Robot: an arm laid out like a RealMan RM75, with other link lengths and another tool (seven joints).
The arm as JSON. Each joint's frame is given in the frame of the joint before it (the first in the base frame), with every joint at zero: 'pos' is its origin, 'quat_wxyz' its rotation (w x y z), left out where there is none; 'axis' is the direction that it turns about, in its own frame. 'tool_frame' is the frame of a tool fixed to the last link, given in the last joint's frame.
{
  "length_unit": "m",
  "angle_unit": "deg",
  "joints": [
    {
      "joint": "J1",
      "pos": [
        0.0,
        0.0,
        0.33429
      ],
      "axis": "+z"
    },
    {
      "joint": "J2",
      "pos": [
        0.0,
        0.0,
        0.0
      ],
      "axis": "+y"
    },
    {
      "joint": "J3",
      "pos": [
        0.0,
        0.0,
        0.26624
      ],
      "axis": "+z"
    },
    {
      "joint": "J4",
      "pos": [
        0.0,
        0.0,
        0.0
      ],
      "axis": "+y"
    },
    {
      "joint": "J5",
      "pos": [
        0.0,
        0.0,
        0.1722
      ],
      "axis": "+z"
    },
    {
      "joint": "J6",
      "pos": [
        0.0,
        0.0,
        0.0
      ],
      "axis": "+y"
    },
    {
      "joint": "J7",
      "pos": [
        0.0,
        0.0,
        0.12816
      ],
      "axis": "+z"
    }
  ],
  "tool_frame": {
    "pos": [
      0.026,
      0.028,
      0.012
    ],
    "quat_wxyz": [
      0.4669,
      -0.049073,
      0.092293,
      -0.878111
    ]
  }
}
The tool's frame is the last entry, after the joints.
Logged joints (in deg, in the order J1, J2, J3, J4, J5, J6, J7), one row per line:
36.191, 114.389, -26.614, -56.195, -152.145, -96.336, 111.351
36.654, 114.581, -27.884, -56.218, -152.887, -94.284, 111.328
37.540, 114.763, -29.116, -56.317, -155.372, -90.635, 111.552
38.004, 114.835, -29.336, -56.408, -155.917, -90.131, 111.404
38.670, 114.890, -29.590, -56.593, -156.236, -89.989, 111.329
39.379, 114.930, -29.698, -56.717, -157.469, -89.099, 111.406
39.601, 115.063, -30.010, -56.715, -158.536, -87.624, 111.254
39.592, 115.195, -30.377, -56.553, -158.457, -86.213, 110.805
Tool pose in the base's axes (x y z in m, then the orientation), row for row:
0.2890, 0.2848, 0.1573, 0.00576, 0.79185, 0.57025, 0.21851
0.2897, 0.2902, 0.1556, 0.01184, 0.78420, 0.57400, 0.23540
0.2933, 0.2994, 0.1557, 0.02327, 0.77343, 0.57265, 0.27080
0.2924, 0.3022, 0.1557, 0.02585, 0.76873, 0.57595, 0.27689
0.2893, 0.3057, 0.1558, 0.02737, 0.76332, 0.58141, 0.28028
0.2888, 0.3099, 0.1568, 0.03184, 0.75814, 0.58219, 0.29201
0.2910, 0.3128, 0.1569, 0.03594, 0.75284, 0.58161, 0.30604
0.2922, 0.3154, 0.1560, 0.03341, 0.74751, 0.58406, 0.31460
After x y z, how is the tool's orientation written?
As a quaternion, w x y z.
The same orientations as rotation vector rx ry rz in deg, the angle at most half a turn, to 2 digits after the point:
142.01, 102.27, 39.19
140.10, 102.55, 42.06
137.19, 101.58, 48.03
136.14, 102.00, 49.04
135.05, 102.87, 49.59
133.77, 102.72, 51.52
132.50, 102.36, 53.86
131.76, 102.95, 55.45

